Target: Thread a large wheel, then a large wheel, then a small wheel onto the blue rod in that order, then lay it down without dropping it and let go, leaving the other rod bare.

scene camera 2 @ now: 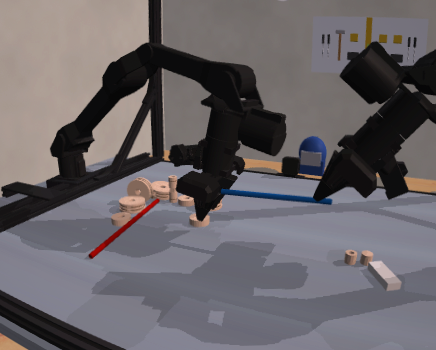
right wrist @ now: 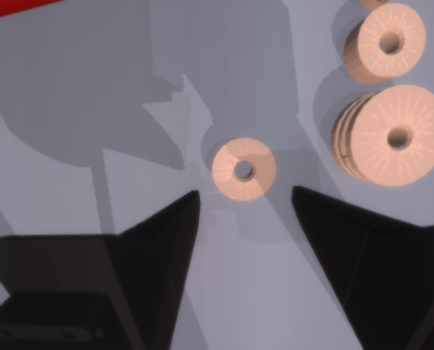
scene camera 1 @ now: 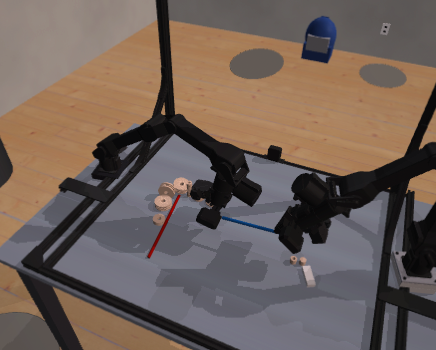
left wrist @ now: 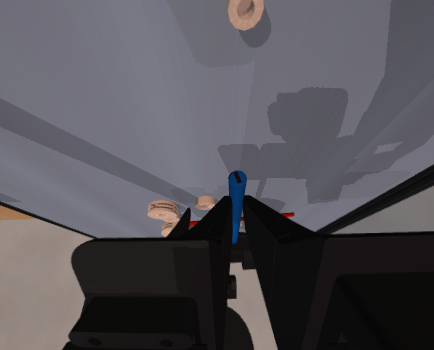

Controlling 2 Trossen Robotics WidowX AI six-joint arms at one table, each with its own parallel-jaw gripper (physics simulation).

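Pixels of known places: left gripper, fingertip midpoint: (scene camera 2: pixel 315 198) (scene camera 1: pixel 275 230) (left wrist: pixel 236 202); right gripper, fingertip midpoint: (scene camera 2: pixel 205 214) (right wrist: pixel 245 195) (left wrist: pixel 205 207); left arm's base, origin of the base link: (scene camera 1: pixel 416 267); right arm's base, origin of the base link: (scene camera 2: pixel 72 176) (scene camera 1: pixel 110 167).
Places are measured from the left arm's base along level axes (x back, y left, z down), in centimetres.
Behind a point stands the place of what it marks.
Observation:
The blue rod (scene camera 1: pixel 248 224) @(x -46.0, y -5.4, z -4.9 cm) (scene camera 2: pixel 275 195) @(x -44.8, y -5.0, z -4.9 cm) (left wrist: pixel 237 185) @(x -36.2, y -3.2, z -5.3 cm) is held level above the table by my left gripper (scene camera 1: pixel 281 232) @(x -38.7, y -3.8, z -5.1 cm) (scene camera 2: pixel 317 198) @(x -38.7, y -3.8, z -5.1 cm), shut near its right end. The visible rod is bare; its left end is hidden behind my right gripper. My right gripper (scene camera 2: pixel 201 217) @(x -57.1, y -13.2, z 2.5 cm) (right wrist: pixel 245 195) @(x -57.1, y -13.2, z 2.5 cm) is open, pointing down above a small wheel (scene camera 2: pixel 199 223) @(x -58.1, y -11.7, z 3.7 cm) (right wrist: pixel 225 172) @(x -58.6, y -12.5, z 3.2 cm) lying flat. Beside it in the right wrist view are a stack of large wheels (right wrist: pixel 415 155) @(x -56.4, y -23.1, z 2.5 cm) and another small wheel (right wrist: pixel 370 40) @(x -63.2, y -22.3, z 3.2 cm). Other large wheels (scene camera 1: pixel 163 202) @(x -73.4, y -17.6, z 2.2 cm) (scene camera 2: pixel 132 201) @(x -73.3, y -17.6, z 2.4 cm) and a small wheel (scene camera 2: pixel 120 220) @(x -73.1, y -9.9, z 3.3 cm) lie at the left. The red rod (scene camera 1: pixel 165 225) @(x -71.1, y -9.5, z 3.8 cm) (scene camera 2: pixel 125 228) @(x -71.3, y -7.8, z 3.9 cm) lies bare.
Two small cylinders (scene camera 1: pixel 293 260) @(x -32.6, y -0.4, z 2.9 cm) (scene camera 2: pixel 366 258) @(x -30.2, y -0.1, z 3.2 cm) and a white block (scene camera 1: pixel 309 276) @(x -28.3, y 4.1, z 3.3 cm) (scene camera 2: pixel 384 275) @(x -28.8, y 4.6, z 3.3 cm) lie at the right front. An upright peg-like piece (scene camera 2: pixel 173 189) @(x -65.8, y -23.5, z 1.4 cm) stands near the wheels. Black frame rails (scene camera 1: pixel 125 305) @(x -75.3, y 18.5, z 3.0 cm) border the table.

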